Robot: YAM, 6 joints.
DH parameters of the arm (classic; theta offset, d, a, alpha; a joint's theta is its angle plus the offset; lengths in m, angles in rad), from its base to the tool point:
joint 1: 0 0.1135 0.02 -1.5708
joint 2: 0 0 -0.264 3.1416
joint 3: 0.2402 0 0.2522 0
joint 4: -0.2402 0 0.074 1.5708
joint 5: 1.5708 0 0 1.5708
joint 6: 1.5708 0.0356 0 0
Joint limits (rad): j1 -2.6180..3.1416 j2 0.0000..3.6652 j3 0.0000..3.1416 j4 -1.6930..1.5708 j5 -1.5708..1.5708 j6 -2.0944..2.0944
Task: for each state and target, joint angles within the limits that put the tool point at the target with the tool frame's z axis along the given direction. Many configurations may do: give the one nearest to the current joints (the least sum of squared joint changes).
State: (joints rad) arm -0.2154 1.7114 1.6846 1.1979 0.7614 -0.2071
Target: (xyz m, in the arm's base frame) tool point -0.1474 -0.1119 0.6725 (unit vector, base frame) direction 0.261 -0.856 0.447
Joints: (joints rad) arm 0.4793 1.0074 2.4581 0.4701 1.0750 -0.2071
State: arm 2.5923 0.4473 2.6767 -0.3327 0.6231 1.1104
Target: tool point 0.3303 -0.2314 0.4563 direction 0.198 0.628 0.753
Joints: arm 2.4761 0.4276 2.7603 -1.0609 0.6637 1.1104
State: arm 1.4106 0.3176 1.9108 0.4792 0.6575 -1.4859
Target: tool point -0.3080 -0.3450 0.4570 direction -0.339 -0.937 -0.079
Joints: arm 0.8112 0.7042 2.8007 1.1314 0.4110 -1.4859
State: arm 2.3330 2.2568 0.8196 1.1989 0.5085 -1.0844
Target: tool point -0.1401 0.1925 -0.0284 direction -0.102 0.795 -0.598
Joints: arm 2.2642 2.4269 0.3702 1.3329 0.4442 -1.0844
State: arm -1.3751 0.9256 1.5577 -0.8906 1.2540 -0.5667
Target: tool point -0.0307 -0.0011 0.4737 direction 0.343 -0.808 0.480
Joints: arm -0.5725 0.3074 1.1472 -0.2557 0.5157 -0.5667
